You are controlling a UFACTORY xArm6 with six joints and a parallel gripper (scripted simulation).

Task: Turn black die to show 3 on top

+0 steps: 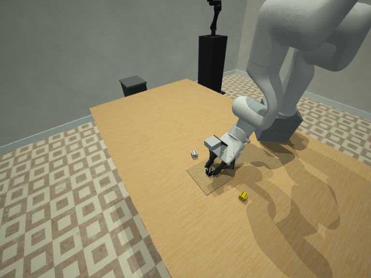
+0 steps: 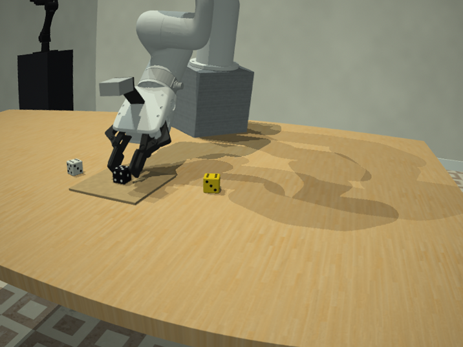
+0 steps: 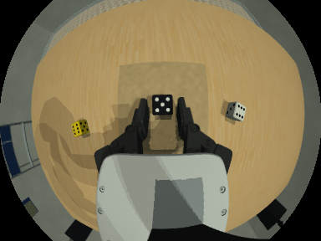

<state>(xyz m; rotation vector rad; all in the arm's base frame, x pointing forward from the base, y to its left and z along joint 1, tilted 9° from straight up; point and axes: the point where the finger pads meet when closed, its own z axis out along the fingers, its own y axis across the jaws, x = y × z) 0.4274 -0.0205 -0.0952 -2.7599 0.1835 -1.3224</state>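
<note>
Right now my hand is 2 cm short of the black die and 2 cm above it. Also, from my hand: yellow die 1 cm behind, 15 cm to the left, 2 cm below; tan mat 2 cm ahead, 3 cm below; white die 12 cm to the right, 2 cm below.
</note>
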